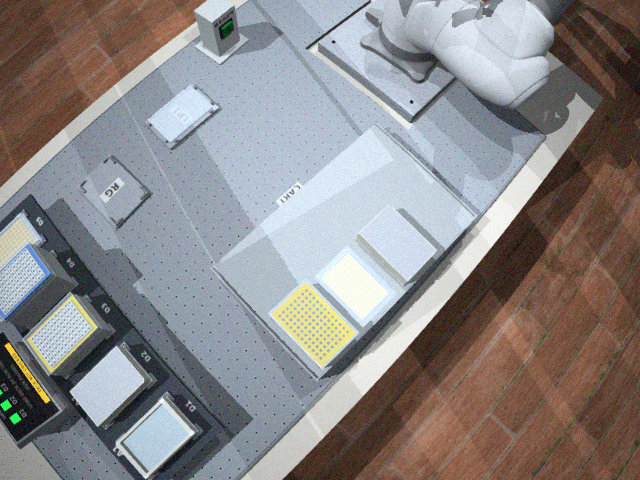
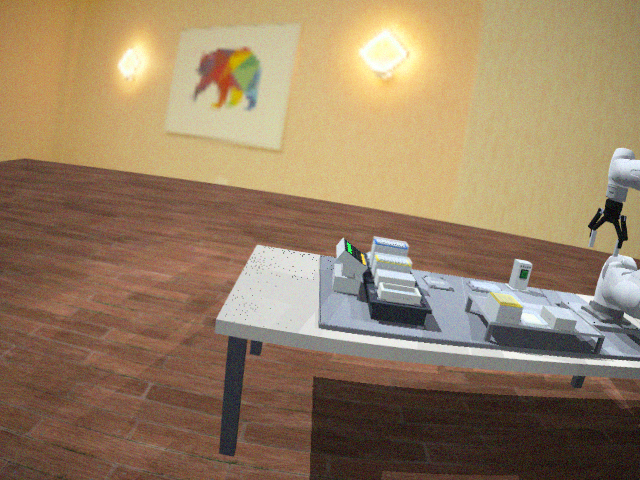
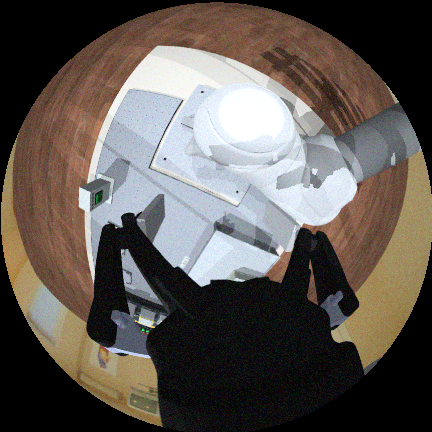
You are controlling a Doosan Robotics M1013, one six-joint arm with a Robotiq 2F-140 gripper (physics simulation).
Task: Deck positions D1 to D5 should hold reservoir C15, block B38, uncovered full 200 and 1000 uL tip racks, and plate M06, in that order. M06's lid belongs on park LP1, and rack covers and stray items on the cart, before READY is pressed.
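Places are measured from the arm's base along level axes (x up, y ahead, z left), in centimetres.
Where they show: gripper, between the fingertips: [image 2: 602,251] [image 3: 216,207]; arm's base, origin of its link: [image 1: 408,44] [image 2: 605,316].
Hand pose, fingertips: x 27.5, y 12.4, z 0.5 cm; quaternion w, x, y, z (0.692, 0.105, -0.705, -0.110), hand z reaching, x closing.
Things, the pixels of their top centre, and the offset from my fingertips. "spot": a spot on its surface instead.
- reservoir, centre of its top: [image 1: 153,438] [image 2: 400,289] dz +16.7, dx -20.3, dy +88.8 cm
- uncovered yellow-rimmed tip rack, centre of its top: [image 1: 58,333] [image 2: 393,257] [image 3: 145,322] dz -8.0, dx -16.4, dy +86.6 cm
- plate, centre of its top: [image 1: 8,245] dz -32.7, dx -22.0, dy +84.3 cm
- translucent lid, centre of its top: [image 1: 180,112] [image 2: 485,285] dz -28.2, dx -27.5, dy +37.8 cm
- READY box, centre of its top: [image 1: 214,7] [image 3: 83,199] [image 2: 523,261] dz -36.0, dx -16.3, dy +16.9 cm
- cart, centre of its top: [image 1: 349,241] [image 2: 536,314] [image 3: 220,284] dz +19.9, dx -22.7, dy +38.2 cm
- yellow-topped box, centre of its top: [image 1: 313,323] [image 2: 506,296] dz +24.9, dx -16.2, dy +55.0 cm
- low cream-topped item, centre of its top: [image 1: 355,285] [image 2: 530,316] dz +26.0, dx -21.6, dy +44.3 cm
- Nest RG, centre of its top: [image 1: 111,189] [image 2: 438,281] [image 3: 117,274] dz -27.1, dx -27.9, dy +60.7 cm
- status display, a spot on its surface: [image 1: 25,392] spot: dz -6.1, dx -17.5, dy +99.3 cm
My gripper [image 2: 604,244] [image 3: 216,207] is open and empty, high above the arm's base end of the table. At D1 sits a reservoir [image 1: 159,436] with pale blue content. D2 holds a pale block [image 1: 109,386]. D3 holds an uncovered yellow-rimmed tip rack [image 1: 62,333] and D4 an uncovered blue-rimmed one [image 1: 23,279], both looking full. D5 holds a plate [image 1: 18,238] with cream wells, partly cut off. A translucent lid [image 1: 183,114] appears to lie on LP1. The READY box [image 1: 219,31] [image 2: 521,273] [image 3: 95,194] shows a green button. Item codes are unreadable.
On the cart [image 1: 310,227] [image 3: 217,255] stand a yellow-topped box [image 1: 313,324] [image 2: 505,307], a low cream-topped item [image 1: 355,285] and a pale block [image 1: 397,243] [image 2: 558,317]. Nest RG [image 1: 124,206] lies near the deck. A status display [image 1: 25,392] shows green marks.
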